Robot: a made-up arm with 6 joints. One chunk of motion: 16 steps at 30 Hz.
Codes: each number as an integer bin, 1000 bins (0 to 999) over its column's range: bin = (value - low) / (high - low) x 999, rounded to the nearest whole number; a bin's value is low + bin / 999 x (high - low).
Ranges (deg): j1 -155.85..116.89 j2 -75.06..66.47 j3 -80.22..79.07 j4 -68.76..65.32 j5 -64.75..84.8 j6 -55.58..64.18
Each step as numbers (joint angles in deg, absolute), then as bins.
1 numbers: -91.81 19.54 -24.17 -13.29 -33.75 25.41
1 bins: 235 668 352 413 207 676
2 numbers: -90.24 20.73 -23.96 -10.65 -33.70 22.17
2 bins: 240 676 353 433 207 649
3 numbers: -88.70 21.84 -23.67 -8.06 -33.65 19.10
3 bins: 246 684 355 452 208 623
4 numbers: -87.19 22.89 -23.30 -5.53 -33.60 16.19
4 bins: 251 691 357 471 208 599
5 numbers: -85.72 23.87 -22.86 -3.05 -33.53 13.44
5 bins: 257 698 360 490 209 576
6 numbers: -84.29 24.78 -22.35 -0.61 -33.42 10.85
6 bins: 262 705 363 508 209 554
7 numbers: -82.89 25.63 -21.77 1.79 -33.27 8.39
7 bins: 267 711 367 526 210 534
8 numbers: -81.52 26.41 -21.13 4.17 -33.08 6.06
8 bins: 272 716 371 543 212 514
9 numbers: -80.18 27.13 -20.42 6.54 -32.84 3.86
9 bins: 277 721 375 561 213 496
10 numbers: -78.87 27.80 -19.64 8.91 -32.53 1.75
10 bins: 282 726 380 579 215 478
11 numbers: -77.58 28.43 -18.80 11.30 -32.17 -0.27
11 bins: 287 730 385 597 218 461
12 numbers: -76.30 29.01 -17.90 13.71 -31.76 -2.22
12 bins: 291 735 391 614 220 445
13 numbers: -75.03 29.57 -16.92 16.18 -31.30 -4.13
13 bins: 296 739 397 633 223 429
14 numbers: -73.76 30.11 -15.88 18.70 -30.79 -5.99
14 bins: 301 742 404 652 227 414
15 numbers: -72.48 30.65 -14.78 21.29 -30.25 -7.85
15 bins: 305 746 410 671 230 398
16 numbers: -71.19 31.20 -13.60 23.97 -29.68 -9.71
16 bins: 310 750 418 691 234 383
